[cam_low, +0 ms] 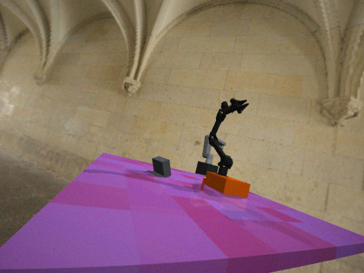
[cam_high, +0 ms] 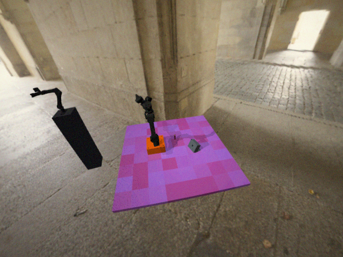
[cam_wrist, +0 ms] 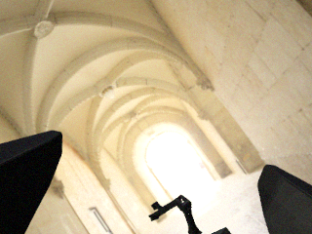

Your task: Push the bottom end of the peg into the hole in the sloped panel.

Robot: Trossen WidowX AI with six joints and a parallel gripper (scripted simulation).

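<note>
Now: gripper tip 36 cm short of the red square peg, 9 cm to the right of it and 67 cm above it. The rest, counted from my gripper tip: grey sloped panel 52 cm ahead, 17 cm to the right, 68 cm below.
</note>
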